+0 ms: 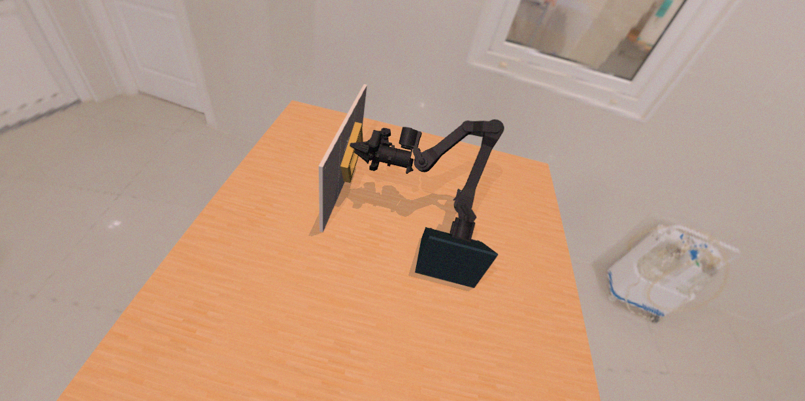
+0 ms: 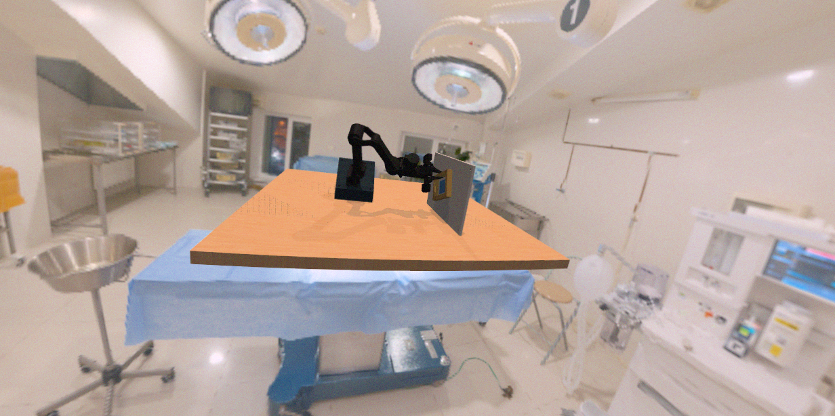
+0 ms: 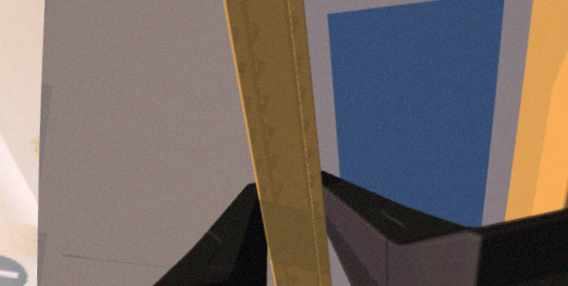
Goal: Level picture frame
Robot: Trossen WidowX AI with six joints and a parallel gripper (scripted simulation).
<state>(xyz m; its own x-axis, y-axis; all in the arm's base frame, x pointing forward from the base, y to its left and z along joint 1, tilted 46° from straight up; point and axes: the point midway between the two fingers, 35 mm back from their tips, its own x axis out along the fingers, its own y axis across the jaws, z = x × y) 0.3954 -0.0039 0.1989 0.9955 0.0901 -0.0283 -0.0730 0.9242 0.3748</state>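
The picture frame is 50 mm below my gripper tip and 20 mm to the right of it. The rest, counted from my gripper tip: grey wall panel (60 mm below, 20 mm to the right, 20 mm ahead).
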